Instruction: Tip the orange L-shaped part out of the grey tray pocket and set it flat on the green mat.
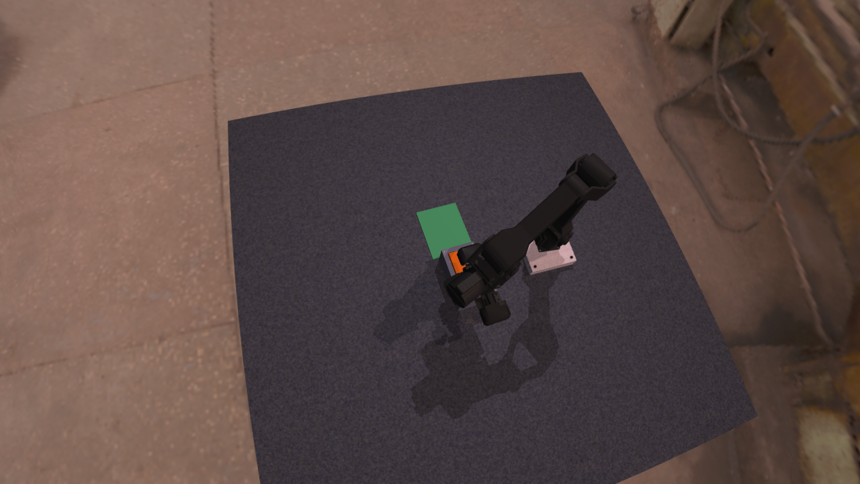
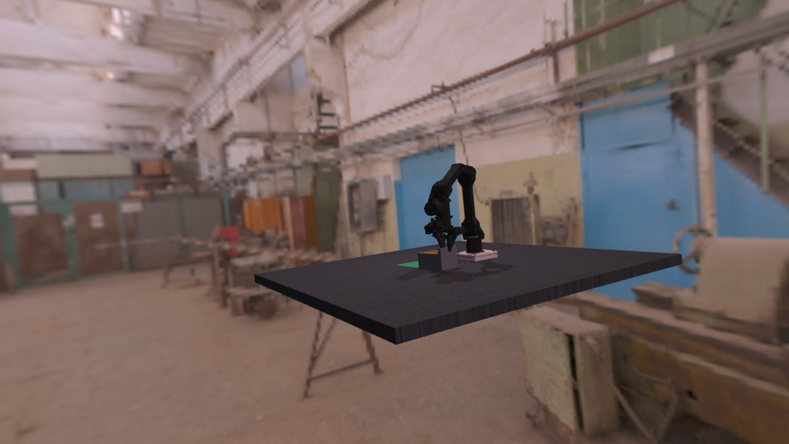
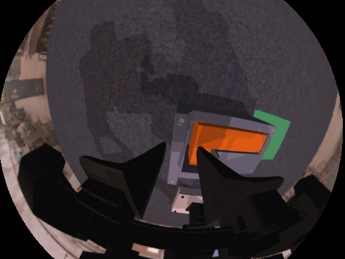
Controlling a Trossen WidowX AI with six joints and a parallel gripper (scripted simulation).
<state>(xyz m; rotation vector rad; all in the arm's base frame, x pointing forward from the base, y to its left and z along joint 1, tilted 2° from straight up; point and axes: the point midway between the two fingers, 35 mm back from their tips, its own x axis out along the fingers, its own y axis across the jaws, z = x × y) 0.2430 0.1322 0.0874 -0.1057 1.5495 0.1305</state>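
The orange L-shaped part is 60 mm to the right of my gripper tip and 20 mm below it. Also, from my gripper tip: green mat: 220 mm to the right, 90 mm below, 30 mm ahead.
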